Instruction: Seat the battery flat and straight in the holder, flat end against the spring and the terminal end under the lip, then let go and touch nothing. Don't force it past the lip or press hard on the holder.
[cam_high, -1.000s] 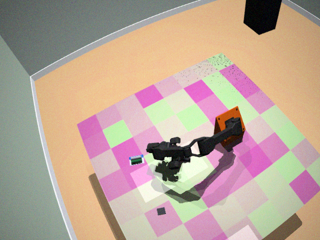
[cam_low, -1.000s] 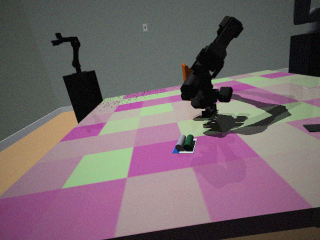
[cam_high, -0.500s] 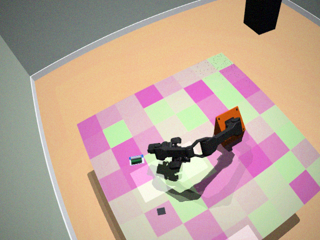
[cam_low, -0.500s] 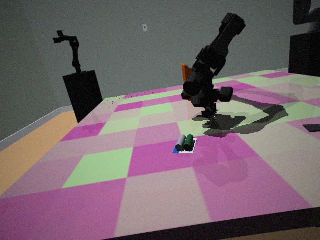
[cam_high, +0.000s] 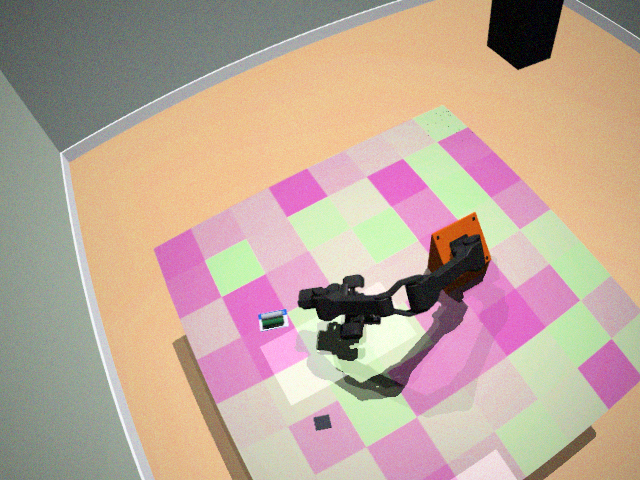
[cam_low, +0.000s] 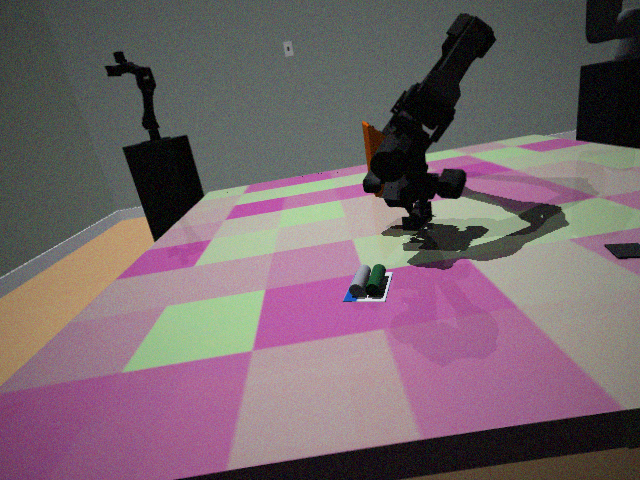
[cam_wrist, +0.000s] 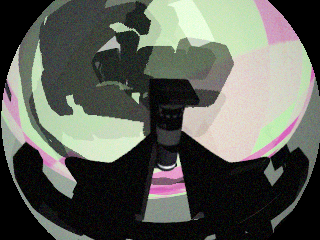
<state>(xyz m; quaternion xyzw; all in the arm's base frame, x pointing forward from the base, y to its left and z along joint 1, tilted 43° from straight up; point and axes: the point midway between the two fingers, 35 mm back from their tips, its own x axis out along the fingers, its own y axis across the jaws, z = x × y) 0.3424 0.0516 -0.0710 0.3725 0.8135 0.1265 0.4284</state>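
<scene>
Now: the battery 10 mm above my gripper tip.
</scene>
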